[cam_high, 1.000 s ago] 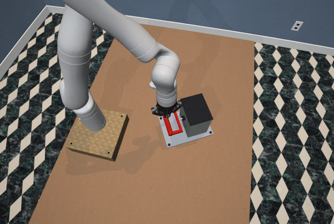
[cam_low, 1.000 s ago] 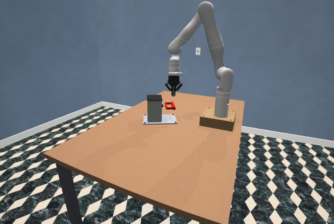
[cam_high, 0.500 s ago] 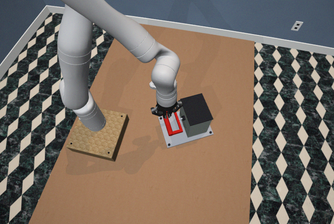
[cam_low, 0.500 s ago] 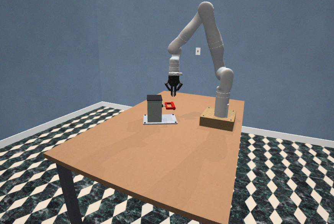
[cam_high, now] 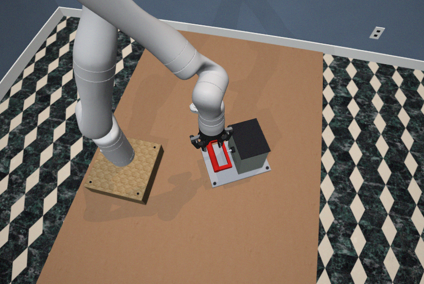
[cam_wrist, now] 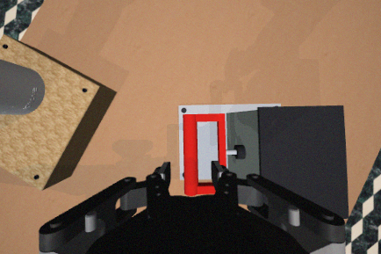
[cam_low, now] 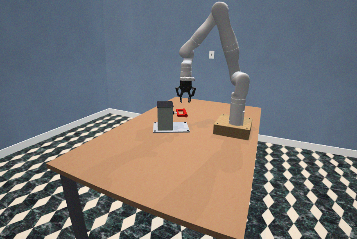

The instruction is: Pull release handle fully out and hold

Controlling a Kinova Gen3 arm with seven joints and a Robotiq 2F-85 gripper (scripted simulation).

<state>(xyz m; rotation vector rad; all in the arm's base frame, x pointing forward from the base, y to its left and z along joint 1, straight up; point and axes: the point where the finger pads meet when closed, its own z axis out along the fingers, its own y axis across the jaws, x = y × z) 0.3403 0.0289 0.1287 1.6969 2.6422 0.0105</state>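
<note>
Now: hand 90 mm short of the light grey baseplate, 40 mm to the right of it and 190 mm above it.
</note>
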